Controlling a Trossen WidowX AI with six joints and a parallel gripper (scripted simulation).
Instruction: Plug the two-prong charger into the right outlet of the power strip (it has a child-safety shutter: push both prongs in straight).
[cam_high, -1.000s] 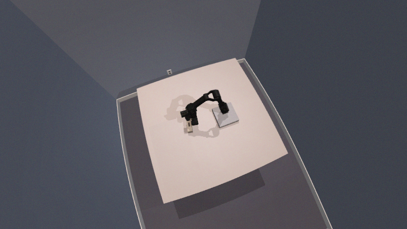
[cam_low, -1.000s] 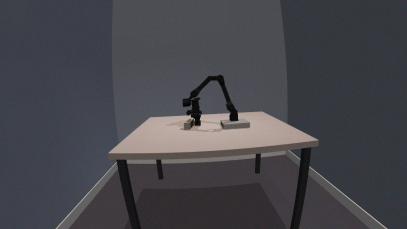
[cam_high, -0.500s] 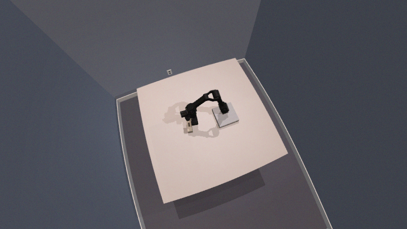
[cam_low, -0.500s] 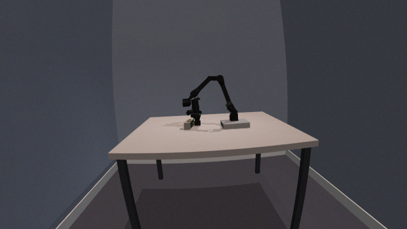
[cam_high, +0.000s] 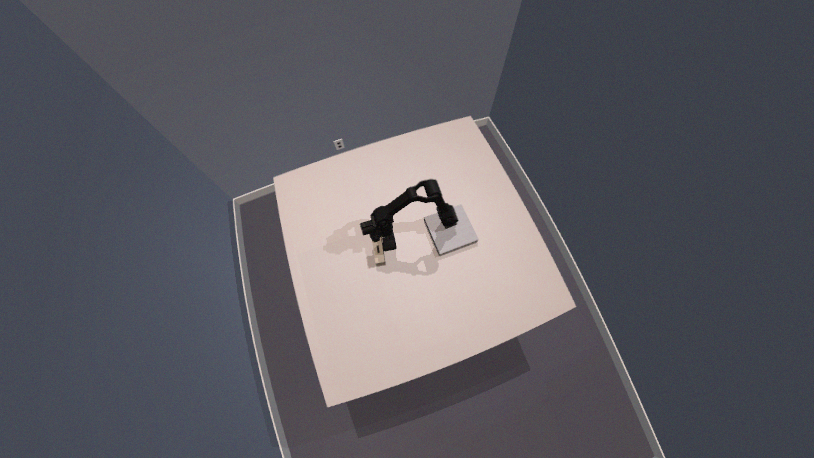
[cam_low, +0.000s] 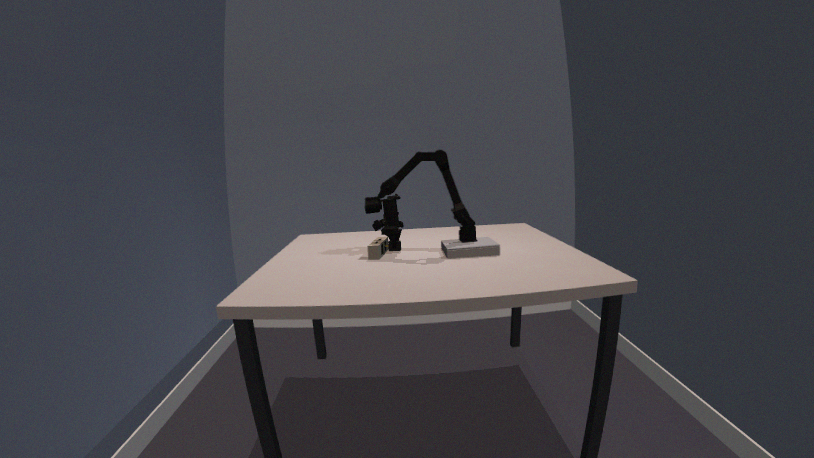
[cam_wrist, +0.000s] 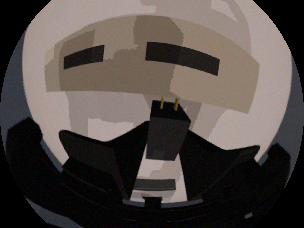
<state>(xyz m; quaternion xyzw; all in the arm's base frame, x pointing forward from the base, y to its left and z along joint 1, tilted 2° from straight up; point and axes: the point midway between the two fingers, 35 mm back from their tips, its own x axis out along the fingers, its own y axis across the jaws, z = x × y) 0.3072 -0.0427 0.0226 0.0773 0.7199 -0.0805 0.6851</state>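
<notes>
Now: gripper tip 20 mm short of the black two-prong charger and 10 mm below it.
</notes>
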